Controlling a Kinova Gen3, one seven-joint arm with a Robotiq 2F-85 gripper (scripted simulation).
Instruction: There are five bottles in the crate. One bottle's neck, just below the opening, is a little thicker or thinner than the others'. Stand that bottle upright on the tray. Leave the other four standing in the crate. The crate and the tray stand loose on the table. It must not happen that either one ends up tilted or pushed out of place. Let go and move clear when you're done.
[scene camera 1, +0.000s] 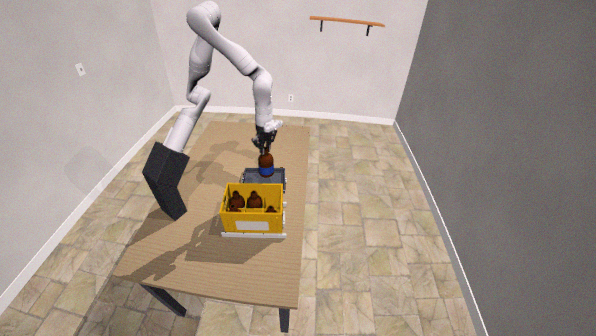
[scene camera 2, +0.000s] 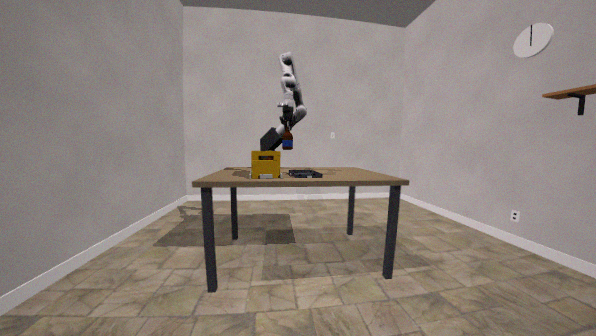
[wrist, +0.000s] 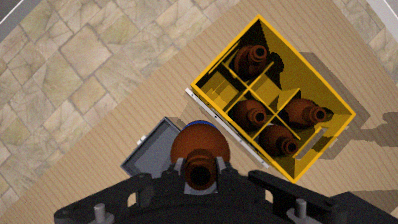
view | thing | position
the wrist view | my gripper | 200, 167
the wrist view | crate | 287, 72
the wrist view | dark grey tray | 153, 157
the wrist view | bottle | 274, 139
